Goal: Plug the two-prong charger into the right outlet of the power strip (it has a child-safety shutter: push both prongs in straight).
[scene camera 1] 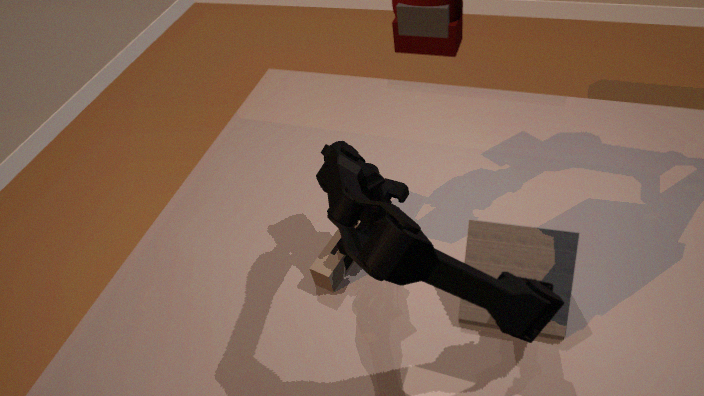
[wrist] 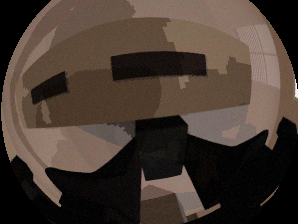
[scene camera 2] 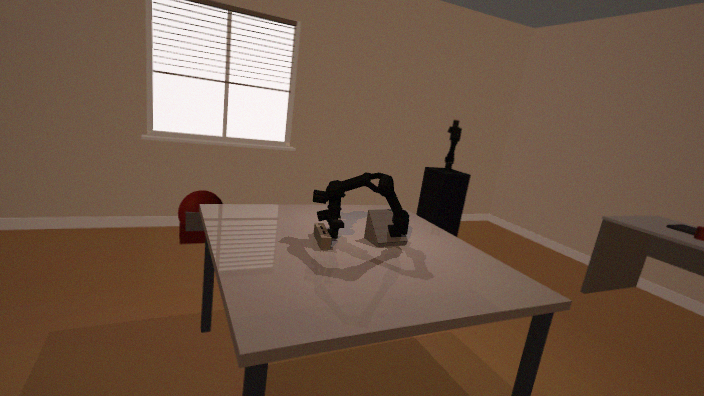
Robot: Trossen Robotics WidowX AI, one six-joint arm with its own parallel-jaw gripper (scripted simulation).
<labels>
my gripper: holds a black two-prong charger (wrist: pixel 161 141)
</labels>
